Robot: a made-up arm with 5 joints. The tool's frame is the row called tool.
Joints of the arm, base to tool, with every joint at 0 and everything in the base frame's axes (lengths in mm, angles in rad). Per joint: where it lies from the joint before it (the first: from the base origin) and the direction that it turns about. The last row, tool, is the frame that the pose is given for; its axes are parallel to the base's.
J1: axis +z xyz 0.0 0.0 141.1
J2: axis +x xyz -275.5 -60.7 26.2
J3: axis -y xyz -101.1 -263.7 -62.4
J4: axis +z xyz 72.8 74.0 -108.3
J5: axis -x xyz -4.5 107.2 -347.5
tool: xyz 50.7 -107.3 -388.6
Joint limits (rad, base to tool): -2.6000..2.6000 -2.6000..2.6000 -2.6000..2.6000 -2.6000..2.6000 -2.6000..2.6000
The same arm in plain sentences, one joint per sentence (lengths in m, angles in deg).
The arm has five revolute joints in a row. What follows holds with every joint at zero, and every direction is one of the base frame's. The first joint lies 0.1411 m along +z from the base frame's origin and rotates about +z, from -148.97 to 148.97 deg. The second joint lies 0.2755 m along -x and 0.0607 m along -y and 0.0262 m along +z from the first joint and rotates about +x, from -148.97 to 148.97 deg. The third joint lies 0.1011 m along -x and 0.2637 m along -y and 0.0624 m along -z from the second joint and rotates about -y, from -148.97 to 148.97 deg. The fourth joint lies 0.0728 m along +x and 0.074 m along +y and 0.1083 m along -z from the third joint and rotates about +z, from -148.97 to 148.97 deg. The fifth joint lies 0.0045 m along -x and 0.1072 m along +y and 0.3475 m along -z from the fourth joint and rotates about -x, from -148.97 to 148.97 deg. The tool frame, which is the frame that the pose is given for, lies 0.0507 m along +x and 0.1073 m along -y and 0.3886 m along -z from the fifth joint; its axes are parallel to the base frame's.
